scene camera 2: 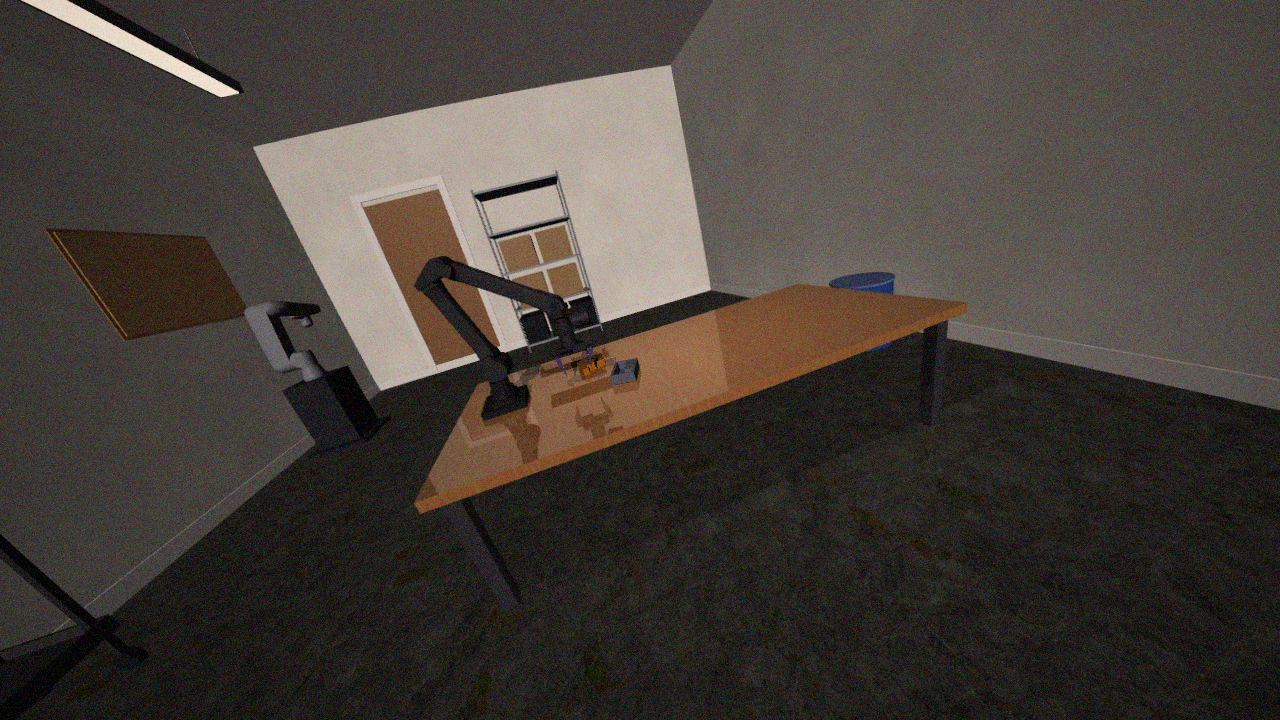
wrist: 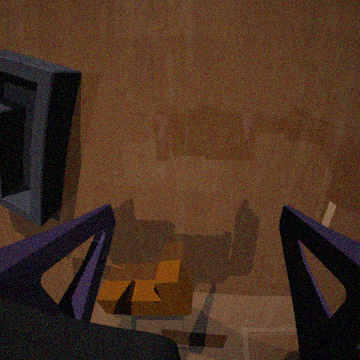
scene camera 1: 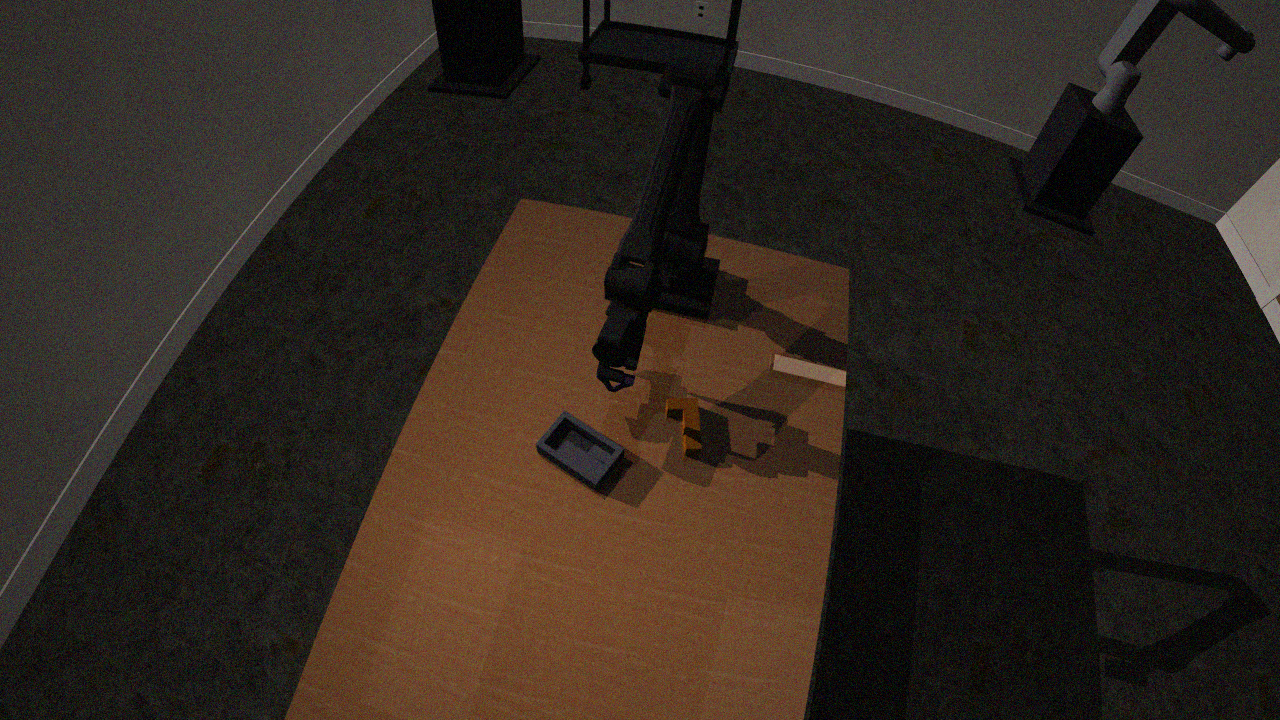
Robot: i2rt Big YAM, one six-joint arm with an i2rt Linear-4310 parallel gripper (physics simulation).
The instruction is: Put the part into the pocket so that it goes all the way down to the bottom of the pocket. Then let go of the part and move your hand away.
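Seen in the pictures: gripper, fingertip midpoint: [scene camera 2: 579, 370] [wrist: 194, 214] [scene camera 1: 616, 369]; arm's base at its link origin: [scene camera 2: 506, 398] [scene camera 1: 679, 279].
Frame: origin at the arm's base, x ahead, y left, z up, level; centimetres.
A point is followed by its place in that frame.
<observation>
The orange part [scene camera 1: 691, 422] @(x 34.8, y 10.0, z 0.2 cm) [scene camera 2: 591, 368] @(x 34.3, y 8.4, z -1.9 cm) [wrist: 180, 295] @(x 30.4, y 6.5, z 0.2 cm) lies on the table, a stepped, angular shape, apart from the pocket block. The dark grey block with the pocket [scene camera 1: 562, 461] @(x 49.7, y -10.9, z 0.7 cm) [scene camera 2: 626, 377] @(x 44.9, y -15.9, z -0.7 cm) [wrist: 44, 125] @(x 40.7, y -10.2, z 0.7 cm) stands on the table to the left of the part in scene camera 1, and at the left edge of the wrist view, partly cut off. My gripper [scene camera 1: 615, 385] @(x 29.6, y -6.3, z 3.8 cm) [scene camera 2: 577, 361] @(x 29.6, y -6.3, z 3.8 cm) [wrist: 194, 214] @(x 29.6, y -6.3, z 3.8 cm) is open and empty, above the table close to the part. In the wrist view the part shows low between the fingers, nearer the left one, whose arm-side body hides a little there.
A pale bar [scene camera 1: 808, 370] [wrist: 328, 215] lies at the table's right edge in scene camera 1. The wooden table [scene camera 1: 537, 582] @(x 72.3, y -8.7, z -2.9 cm) [scene camera 2: 760, 344] @(x 95.4, y -20.7, z -2.9 cm) carries the arm's base [scene camera 2: 505, 402] @(x 0.8, y -6.1, z 0.6 cm). Another arm on a pedestal [scene camera 1: 1078, 152] [scene camera 2: 331, 411] stands away from the table.
</observation>
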